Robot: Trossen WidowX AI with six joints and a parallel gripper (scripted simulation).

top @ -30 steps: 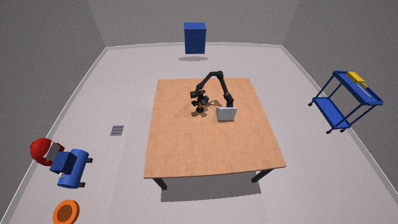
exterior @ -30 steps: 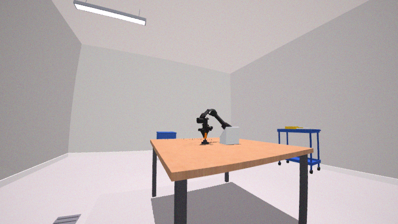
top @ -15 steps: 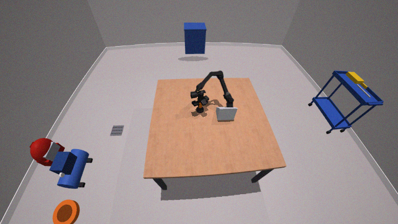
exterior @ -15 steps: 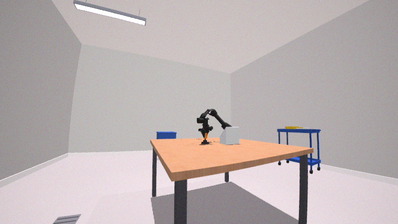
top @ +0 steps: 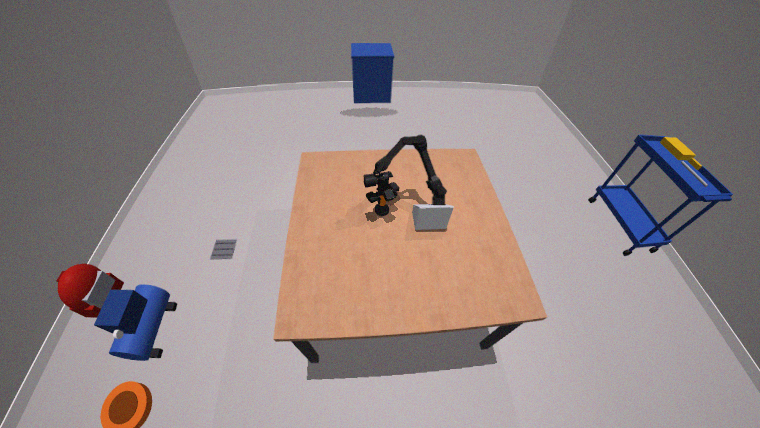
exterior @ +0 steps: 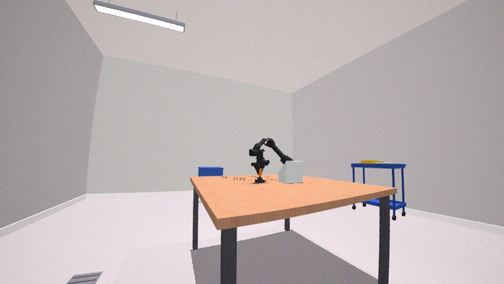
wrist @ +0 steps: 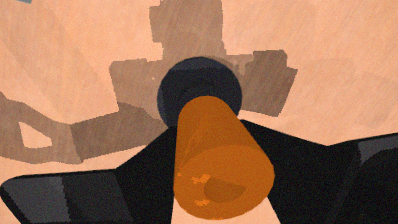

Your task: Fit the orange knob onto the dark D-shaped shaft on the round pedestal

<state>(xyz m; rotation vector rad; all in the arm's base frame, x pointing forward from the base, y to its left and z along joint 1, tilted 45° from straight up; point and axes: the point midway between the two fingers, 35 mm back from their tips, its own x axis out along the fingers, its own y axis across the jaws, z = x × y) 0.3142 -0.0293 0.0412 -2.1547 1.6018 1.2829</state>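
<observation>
Right now the orange knob is 20 mm above my gripper tip. From my gripper tip the other things lie so: dark round pedestal: 40 mm below.
</observation>
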